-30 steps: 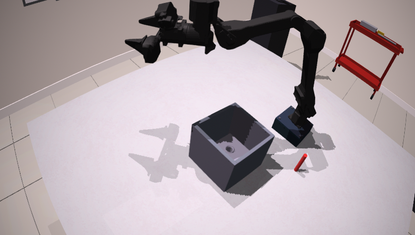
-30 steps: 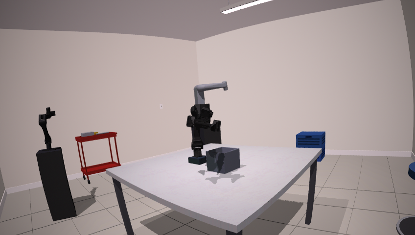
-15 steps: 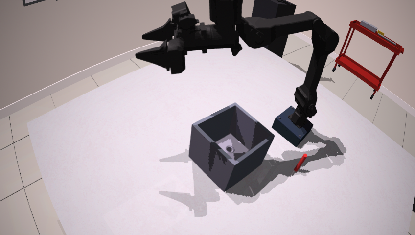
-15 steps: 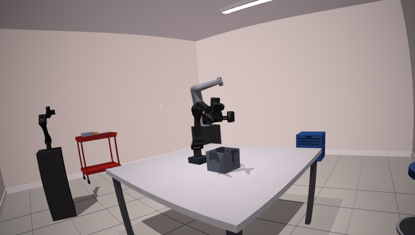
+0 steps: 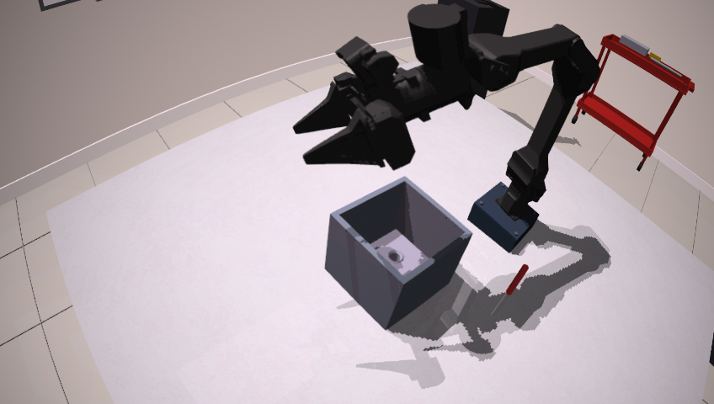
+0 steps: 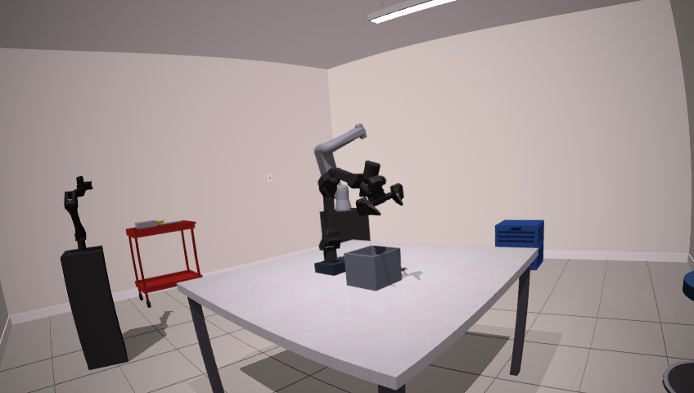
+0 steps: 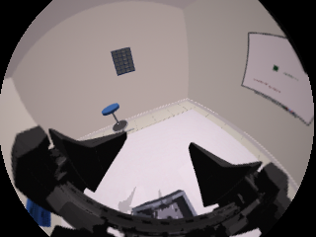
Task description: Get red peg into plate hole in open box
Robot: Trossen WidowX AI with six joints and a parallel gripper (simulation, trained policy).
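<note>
The red peg lies 350 mm behind my gripper tip, 200 mm to the left of it and 270 mm below it. Also, from my gripper tip: grey plate: 170 mm behind, 40 mm to the left, 270 mm below.
</note>
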